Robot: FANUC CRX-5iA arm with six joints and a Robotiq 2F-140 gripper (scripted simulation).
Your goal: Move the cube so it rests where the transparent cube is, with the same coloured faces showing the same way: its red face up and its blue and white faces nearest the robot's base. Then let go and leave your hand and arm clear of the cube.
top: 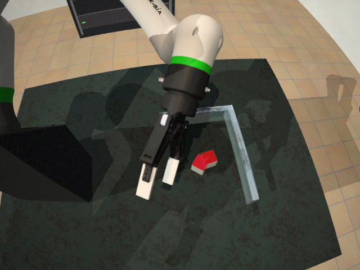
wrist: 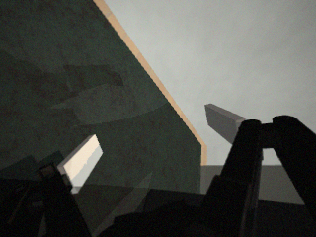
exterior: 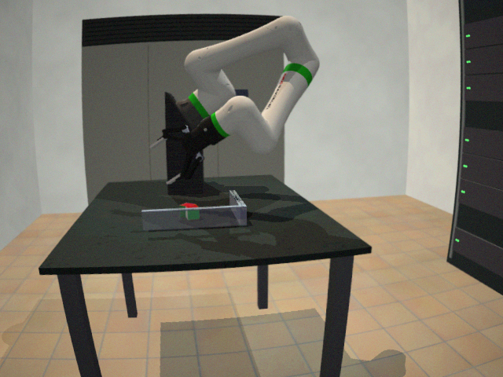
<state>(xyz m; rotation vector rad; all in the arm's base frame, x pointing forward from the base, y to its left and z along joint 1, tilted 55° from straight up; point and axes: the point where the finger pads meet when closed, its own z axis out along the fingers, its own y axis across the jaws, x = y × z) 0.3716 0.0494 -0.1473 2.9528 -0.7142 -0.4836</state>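
Now: the transparent cube 130 mm ahead of my hand, 90 mm to the left of it and 140 mm below it. From my hand the other things lie so: long wall: 260 mm ahead, 100 mm to the left, 120 mm below.
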